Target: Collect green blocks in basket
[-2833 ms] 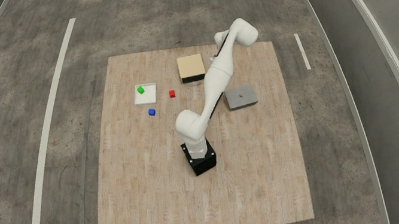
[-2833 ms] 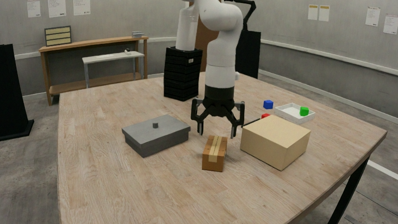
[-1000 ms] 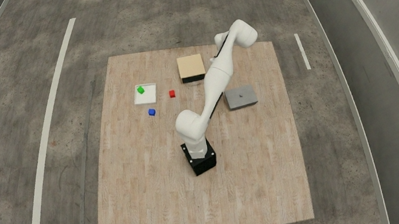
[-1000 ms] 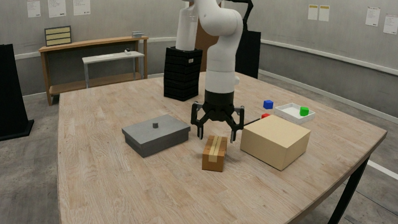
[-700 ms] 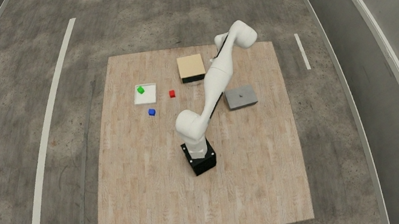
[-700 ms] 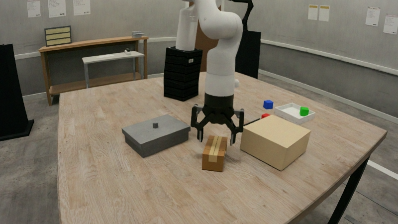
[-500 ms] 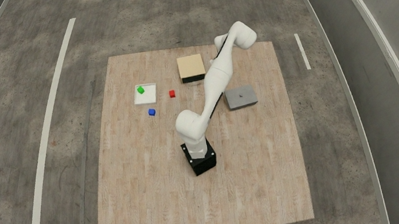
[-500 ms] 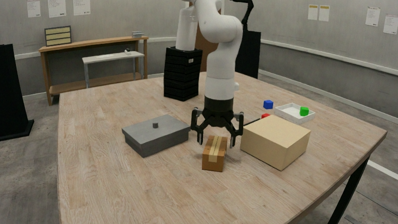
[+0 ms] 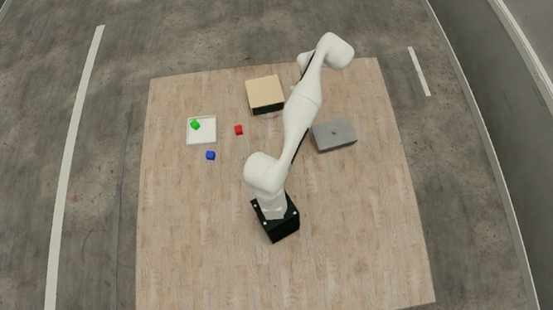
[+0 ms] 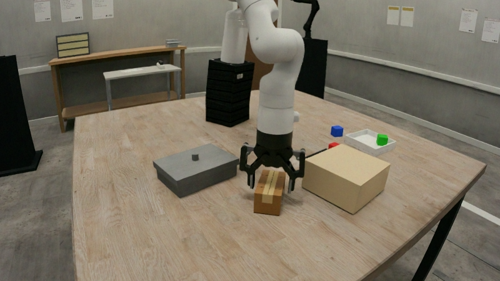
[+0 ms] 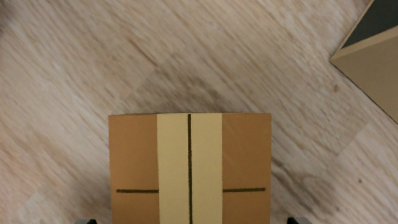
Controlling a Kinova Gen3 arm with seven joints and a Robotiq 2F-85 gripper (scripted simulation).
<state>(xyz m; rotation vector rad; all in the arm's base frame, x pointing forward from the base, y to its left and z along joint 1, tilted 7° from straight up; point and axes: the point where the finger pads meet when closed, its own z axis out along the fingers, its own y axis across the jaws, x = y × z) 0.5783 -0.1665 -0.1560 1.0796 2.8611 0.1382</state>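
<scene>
The small cardboard box is 1 cm below my hand. From my hand the other things lie so: light wooden cabinet: 20 cm to the left, 5 cm ahead; lid: 18 cm behind, 11 cm to the right, 1 cm above; drawer: 20 cm to the left, 3 cm ahead.
</scene>
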